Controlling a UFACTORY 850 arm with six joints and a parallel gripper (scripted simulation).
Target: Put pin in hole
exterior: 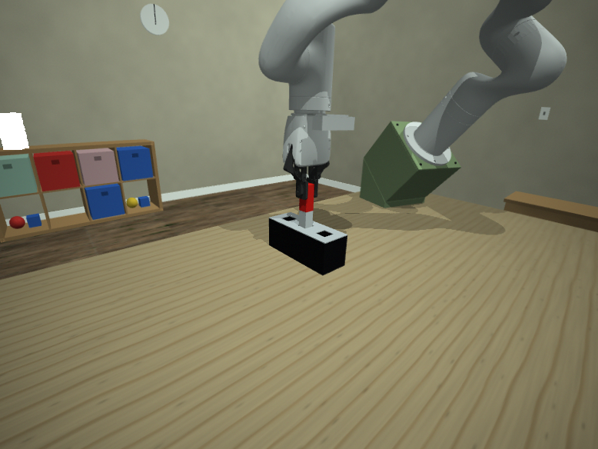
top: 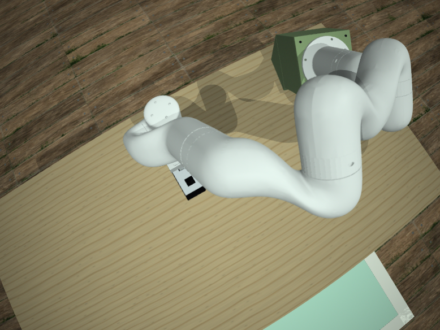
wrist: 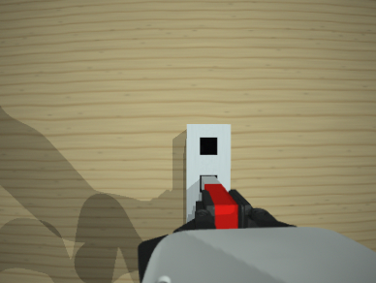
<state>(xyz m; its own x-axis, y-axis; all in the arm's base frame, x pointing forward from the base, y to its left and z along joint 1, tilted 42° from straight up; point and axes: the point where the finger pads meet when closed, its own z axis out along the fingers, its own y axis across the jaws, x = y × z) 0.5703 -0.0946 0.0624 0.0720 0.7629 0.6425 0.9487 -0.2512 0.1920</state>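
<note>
My gripper is now 20 mm above the pin. Also, from my hand: block (120 mm below).
</note>
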